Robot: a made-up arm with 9 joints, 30 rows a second.
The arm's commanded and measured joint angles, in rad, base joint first. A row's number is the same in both.
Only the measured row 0 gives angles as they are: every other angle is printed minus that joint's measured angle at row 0.
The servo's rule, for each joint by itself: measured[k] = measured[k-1] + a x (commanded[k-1-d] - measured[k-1]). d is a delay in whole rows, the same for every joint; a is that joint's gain. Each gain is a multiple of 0.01, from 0.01 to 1. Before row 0 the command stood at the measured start. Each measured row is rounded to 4 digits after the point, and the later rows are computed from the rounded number. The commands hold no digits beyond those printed.
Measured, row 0:
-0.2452 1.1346 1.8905 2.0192 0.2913 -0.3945 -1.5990 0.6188 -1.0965
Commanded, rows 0 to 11:
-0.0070 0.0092 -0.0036 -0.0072 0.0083 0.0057 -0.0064 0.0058 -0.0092
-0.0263 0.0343 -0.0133 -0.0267 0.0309 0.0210 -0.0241 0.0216 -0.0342
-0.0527 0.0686 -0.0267 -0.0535 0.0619 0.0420 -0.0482 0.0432 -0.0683
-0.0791 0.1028 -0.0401 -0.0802 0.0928 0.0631 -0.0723 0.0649 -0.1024
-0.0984 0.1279 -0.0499 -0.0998 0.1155 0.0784 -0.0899 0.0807 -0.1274
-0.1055 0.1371 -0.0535 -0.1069 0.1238 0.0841 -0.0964 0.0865 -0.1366
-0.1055 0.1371 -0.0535 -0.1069 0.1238 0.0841 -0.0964 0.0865 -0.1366
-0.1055 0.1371 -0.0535 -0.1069 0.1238 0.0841 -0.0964 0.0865 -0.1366
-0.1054 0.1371 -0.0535 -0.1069 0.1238 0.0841 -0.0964 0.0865 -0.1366
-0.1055 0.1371 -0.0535 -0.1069 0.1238 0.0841 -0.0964 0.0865 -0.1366
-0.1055 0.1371 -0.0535 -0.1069 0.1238 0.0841 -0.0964 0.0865 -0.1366
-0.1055 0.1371 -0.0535 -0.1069 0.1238 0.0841 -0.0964 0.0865 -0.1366
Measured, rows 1 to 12:
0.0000 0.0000 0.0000 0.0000 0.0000 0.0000 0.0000 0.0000 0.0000
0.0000 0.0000 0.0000 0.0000 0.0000 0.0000 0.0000 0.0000 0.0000
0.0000 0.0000 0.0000 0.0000 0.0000 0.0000 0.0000 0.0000 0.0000
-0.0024 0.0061 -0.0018 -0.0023 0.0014 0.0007 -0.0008 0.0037 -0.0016
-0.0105 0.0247 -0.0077 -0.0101 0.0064 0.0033 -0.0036 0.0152 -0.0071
-0.0248 0.0537 -0.0174 -0.0240 0.0158 0.0083 -0.0090 0.0331 -0.0175
-0.0433 0.0861 -0.0290 -0.0420 0.0289 0.0154 -0.0166 0.0535 -0.0319
-0.0620 0.1137 -0.0397 -0.0605 0.0436 0.0236 -0.0254 0.0709 -0.0481
-0.0768 0.1291 -0.0467 -0.0753 0.0572 0.0315 -0.0339 0.0809 -0.0631
-0.0866 0.1344 -0.0502 -0.0854 0.0685 0.0383 -0.0414 0.0845 -0.0756
-0.0930 0.1362 -0.0519 -0.0923 0.0779 0.0443 -0.0480 0.0858 -0.0860
-0.0972 0.1368 -0.0527 -0.0970 0.0857 0.0495 -0.0538 0.0862 -0.0946
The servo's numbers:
d 3
a 0.34 0.66 0.51 0.32 0.17 0.13 0.12 0.64 0.17

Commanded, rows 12 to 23:
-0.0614 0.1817 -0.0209 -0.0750 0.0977 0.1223 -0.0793 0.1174 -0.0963
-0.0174 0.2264 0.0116 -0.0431 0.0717 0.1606 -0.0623 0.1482 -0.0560
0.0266 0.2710 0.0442 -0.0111 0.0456 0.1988 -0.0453 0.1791 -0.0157
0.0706 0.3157 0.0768 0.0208 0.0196 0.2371 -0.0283 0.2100 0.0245
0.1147 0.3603 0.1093 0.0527 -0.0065 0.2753 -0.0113 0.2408 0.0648
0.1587 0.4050 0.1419 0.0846 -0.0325 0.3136 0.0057 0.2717 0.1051
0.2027 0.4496 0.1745 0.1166 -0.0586 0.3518 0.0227 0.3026 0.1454
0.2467 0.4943 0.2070 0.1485 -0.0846 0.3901 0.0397 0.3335 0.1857
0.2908 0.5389 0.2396 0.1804 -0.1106 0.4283 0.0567 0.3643 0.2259
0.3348 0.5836 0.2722 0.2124 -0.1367 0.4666 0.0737 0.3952 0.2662
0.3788 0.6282 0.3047 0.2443 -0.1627 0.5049 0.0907 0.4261 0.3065
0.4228 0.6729 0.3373 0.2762 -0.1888 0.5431 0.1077 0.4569 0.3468
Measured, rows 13 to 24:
-0.1000 0.1370 -0.0531 -0.1002 0.0922 0.0540 -0.0589 0.0864 -0.1017
-0.1019 0.1371 -0.0533 -0.1023 0.0976 0.0579 -0.0634 0.0865 -0.1076
-0.1031 0.1371 -0.0534 -0.1038 0.1021 0.0613 -0.0674 0.0865 -0.1125
-0.0889 0.1665 -0.0368 -0.0946 0.1014 0.0692 -0.0688 0.1063 -0.1097
-0.0646 0.2060 -0.0121 -0.0781 0.0964 0.0811 -0.0680 0.1331 -0.1006
-0.0336 0.2489 0.0166 -0.0567 0.0878 0.0964 -0.0653 0.1625 -0.0862
0.0018 0.2930 0.0473 -0.0319 0.0762 0.1147 -0.0609 0.1929 -0.0674
0.0402 0.3374 0.0789 -0.0048 0.0621 0.1356 -0.0549 0.2236 -0.0449
0.0805 0.3820 0.1110 0.0238 0.0460 0.1587 -0.0476 0.2544 -0.0194
0.1220 0.4266 0.1434 0.0535 0.0282 0.1838 -0.0392 0.2852 0.0086
0.1644 0.4713 0.1758 0.0839 0.0090 0.2106 -0.0297 0.3161 0.0387
0.2074 0.5159 0.2083 0.1148 -0.0113 0.2389 -0.0193 0.3469 0.0705

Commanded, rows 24 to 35:
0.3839 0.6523 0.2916 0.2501 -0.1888 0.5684 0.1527 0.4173 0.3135
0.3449 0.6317 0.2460 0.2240 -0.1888 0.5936 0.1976 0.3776 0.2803
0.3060 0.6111 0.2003 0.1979 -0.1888 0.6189 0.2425 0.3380 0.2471
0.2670 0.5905 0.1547 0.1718 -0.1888 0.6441 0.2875 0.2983 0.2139
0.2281 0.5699 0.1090 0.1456 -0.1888 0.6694 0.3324 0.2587 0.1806
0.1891 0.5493 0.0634 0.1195 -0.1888 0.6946 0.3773 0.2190 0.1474
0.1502 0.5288 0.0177 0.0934 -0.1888 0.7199 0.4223 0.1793 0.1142
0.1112 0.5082 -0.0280 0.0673 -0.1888 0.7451 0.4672 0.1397 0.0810
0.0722 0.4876 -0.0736 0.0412 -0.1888 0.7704 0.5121 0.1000 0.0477
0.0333 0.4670 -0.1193 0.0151 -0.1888 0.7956 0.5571 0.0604 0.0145
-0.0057 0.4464 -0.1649 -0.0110 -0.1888 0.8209 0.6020 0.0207 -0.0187
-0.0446 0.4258 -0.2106 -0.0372 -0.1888 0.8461 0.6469 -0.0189 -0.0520
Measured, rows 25 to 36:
0.2507 0.5606 0.2409 0.1460 -0.0326 0.2685 -0.0081 0.3778 0.1038
0.2943 0.6052 0.2734 0.1775 -0.0547 0.2992 0.0038 0.4087 0.1383
0.3380 0.6499 0.3060 0.2091 -0.0775 0.3309 0.0163 0.4395 0.1737
0.3536 0.6515 0.2987 0.2222 -0.0964 0.3618 0.0327 0.4253 0.1975
0.3506 0.6384 0.2718 0.2228 -0.1121 0.3919 0.0525 0.3948 0.2116
0.3354 0.6204 0.2353 0.2148 -0.1251 0.4214 0.0753 0.3584 0.2176
0.3121 0.6007 0.1942 0.2010 -0.1359 0.4504 0.1008 0.3199 0.2170
0.2835 0.5804 0.1507 0.1833 -0.1449 0.4789 0.1286 0.2807 0.2108
0.2514 0.5599 0.1062 0.1629 -0.1524 0.5069 0.1584 0.2412 0.2000
0.2170 0.5394 0.0611 0.1407 -0.1586 0.5346 0.1901 0.2016 0.1854
0.1810 0.5188 0.0157 0.1172 -0.1637 0.5620 0.2234 0.1620 0.1677
0.1440 0.4982 -0.0298 0.0929 -0.1680 0.5891 0.2580 0.1223 0.1473

